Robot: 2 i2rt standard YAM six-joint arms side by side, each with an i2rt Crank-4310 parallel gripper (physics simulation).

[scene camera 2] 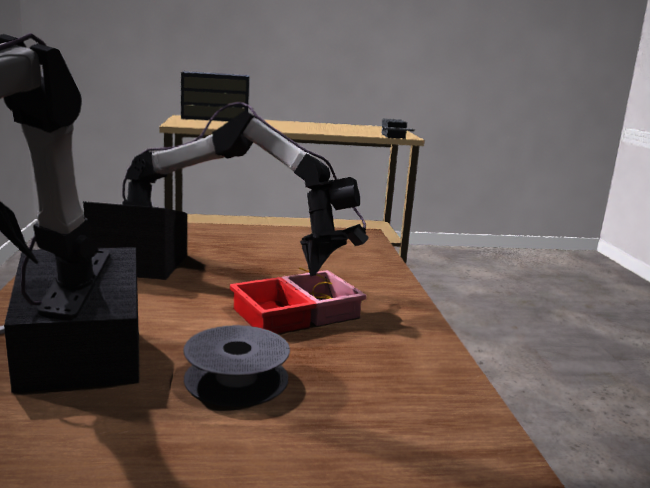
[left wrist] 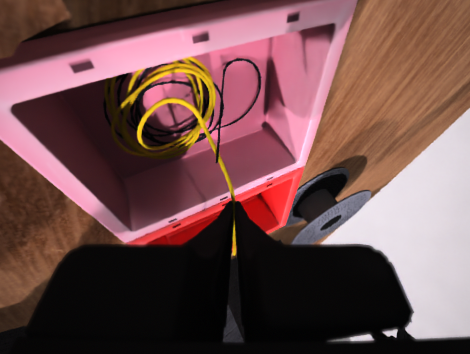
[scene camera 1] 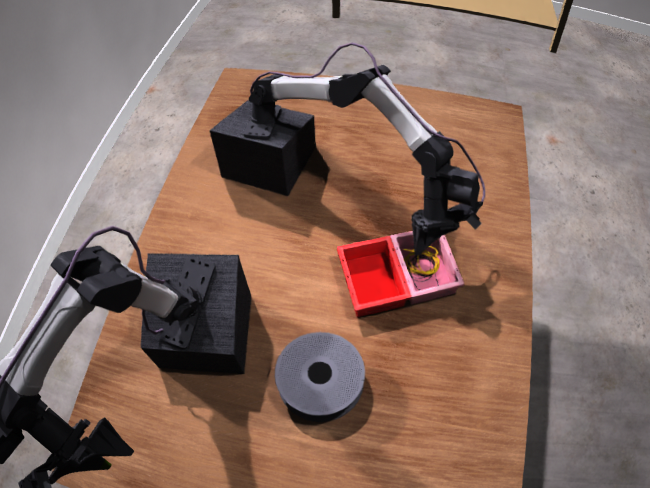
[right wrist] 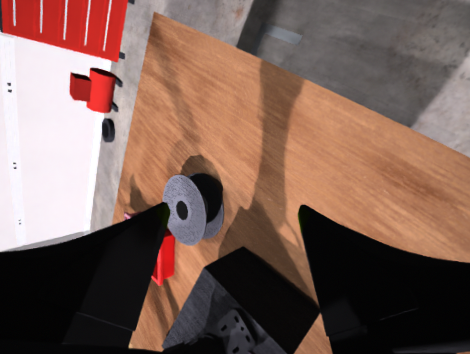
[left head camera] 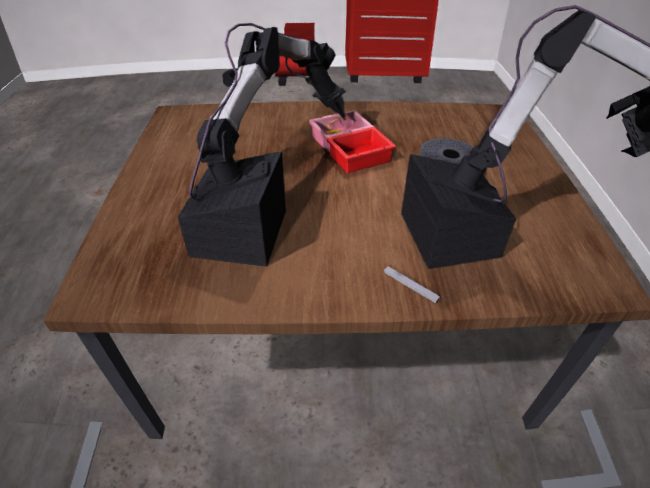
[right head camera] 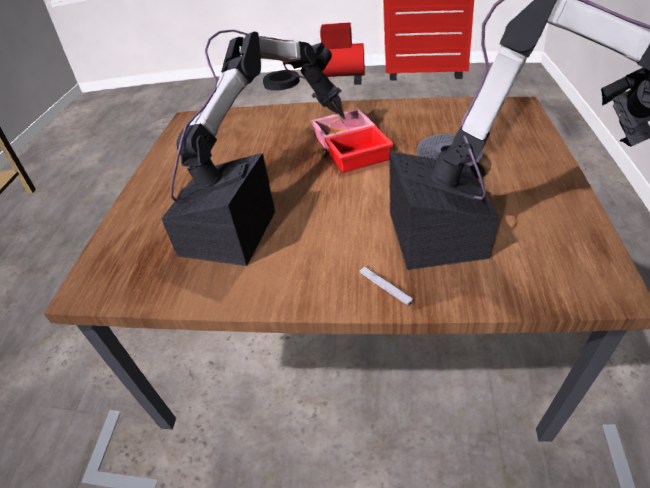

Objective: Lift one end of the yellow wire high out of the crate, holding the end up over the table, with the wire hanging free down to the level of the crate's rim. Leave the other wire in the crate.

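Frame: origin at the left arm's base, x ahead, y left, z up, level; metres.
Seen in the pictures: left gripper, fingertip midpoint: [scene camera 2: 312,275] [left wrist: 234,204] [scene camera 1: 417,254] [left head camera: 344,119] [right head camera: 344,118]; right gripper, fingertip midpoint: [scene camera 2: 8,289] [scene camera 1: 121,460] [right wrist: 233,207] [left head camera: 616,133] [right head camera: 613,121]; left arm's base, origin of the base link: [scene camera 1: 263,122] [left head camera: 231,182] [right head camera: 212,185]; right arm's base, origin of the base link: [scene camera 2: 76,282] [scene camera 1: 188,302] [right wrist: 214,351] [left head camera: 462,185] [right head camera: 442,182].
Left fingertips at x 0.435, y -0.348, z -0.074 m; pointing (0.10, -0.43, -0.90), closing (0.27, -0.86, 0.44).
Offsets run from my left fingertips to a thing's top centre. "*": to the spot under its first point.
My left gripper [left head camera: 342,113] [scene camera 1: 418,252] [scene camera 2: 313,272] [left wrist: 234,204] is shut on the yellow wire {* dx +0.063, dy +0.034, dz -0.078 m} [scene camera 1: 437,261] [left wrist: 172,101], close to one end, with its fingertips near the rim level of the pink crate {dx +0.029, dy +0.008, dz -0.029 m} [scene camera 1: 435,294] [scene camera 2: 338,312] [left wrist: 245,30]. From the fingertips the wire slopes down to its coil on the crate floor. A short tail shows between the fingers in the left wrist view. The black wire {* dx +0.050, dy -0.056, dz -0.088 m} [left wrist: 259,82] lies coiled in the same crate, under and beside the yellow coil. My right gripper [scene camera 1: 119,458] [right wrist: 233,207] is open and empty, raised far from the crate.
A red bin {dx -0.103, dy -0.039, dz -0.029 m} [left head camera: 370,159] [scene camera 1: 380,305] [scene camera 2: 286,317] adjoins the pink crate. A grey spool {dx -0.203, dy -0.311, dz -0.026 m} [scene camera 1: 294,372] [scene camera 2: 210,351] stands on the table nearby. A pale bar {dx -0.670, dy -0.066, dz -0.082 m} [left head camera: 411,284] [right head camera: 385,285] lies near the table edge, by the black arm bases.
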